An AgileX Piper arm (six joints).
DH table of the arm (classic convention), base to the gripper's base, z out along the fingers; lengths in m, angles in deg. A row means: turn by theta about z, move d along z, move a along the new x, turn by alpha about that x. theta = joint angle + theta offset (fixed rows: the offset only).
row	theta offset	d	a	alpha
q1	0	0.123	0	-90
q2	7.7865	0	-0.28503	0
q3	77.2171	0	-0.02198	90
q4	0	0.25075	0	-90
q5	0	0	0	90
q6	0	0.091	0	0
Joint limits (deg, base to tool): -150..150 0..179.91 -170..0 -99.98..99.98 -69.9..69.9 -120..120
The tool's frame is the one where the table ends.
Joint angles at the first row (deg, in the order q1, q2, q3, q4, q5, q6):
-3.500, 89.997, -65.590, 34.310, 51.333, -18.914
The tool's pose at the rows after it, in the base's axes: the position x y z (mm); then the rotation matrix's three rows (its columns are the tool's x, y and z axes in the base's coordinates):
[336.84 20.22 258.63], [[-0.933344 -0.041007 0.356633], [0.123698 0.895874 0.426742], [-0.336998 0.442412 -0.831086]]
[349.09 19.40 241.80], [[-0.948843 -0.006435 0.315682], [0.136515 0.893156 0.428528], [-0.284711 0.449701 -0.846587]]
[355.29 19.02 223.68], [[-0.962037 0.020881 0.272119], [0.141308 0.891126 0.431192], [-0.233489 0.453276 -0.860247]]
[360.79 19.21 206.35], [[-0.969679 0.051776 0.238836], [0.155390 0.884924 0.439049], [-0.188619 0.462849 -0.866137]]
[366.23 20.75 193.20], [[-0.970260 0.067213 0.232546], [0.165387 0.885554 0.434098], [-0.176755 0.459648 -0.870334]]
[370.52 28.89 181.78], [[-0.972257 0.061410 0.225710], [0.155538 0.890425 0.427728], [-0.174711 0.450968 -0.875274]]
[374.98 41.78 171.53], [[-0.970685 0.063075 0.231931], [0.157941 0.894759 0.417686], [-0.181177 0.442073 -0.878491]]
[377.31 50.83 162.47], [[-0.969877 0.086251 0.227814], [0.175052 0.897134 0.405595], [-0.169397 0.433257 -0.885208]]
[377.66 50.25 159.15], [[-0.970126 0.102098 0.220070], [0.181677 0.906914 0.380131], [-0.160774 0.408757 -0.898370]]
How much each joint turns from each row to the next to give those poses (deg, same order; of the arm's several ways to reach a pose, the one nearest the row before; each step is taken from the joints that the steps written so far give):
0.001, 4.840, -3.832, -0.310, 1.859, 1.174
-0.001, 3.974, -1.495, -0.190, 0.256, 1.019
0.000, 3.057, -0.126, 0.001, -0.001, 0.255
-0.001, 2.869, -0.001, 0.717, -0.423, 0.159
0.390, 2.150, -0.023, 0.328, -1.716, 0.000
1.469, 1.808, -0.002, 0.047, -1.973, 0.002
2.252, 1.620, 0.001, 0.090, -2.950, 1.190
1.626, 1.362, 0.000, -0.545, -1.896, 2.440
0.271, 0.413, -0.120, -2.301, -0.411, 2.326

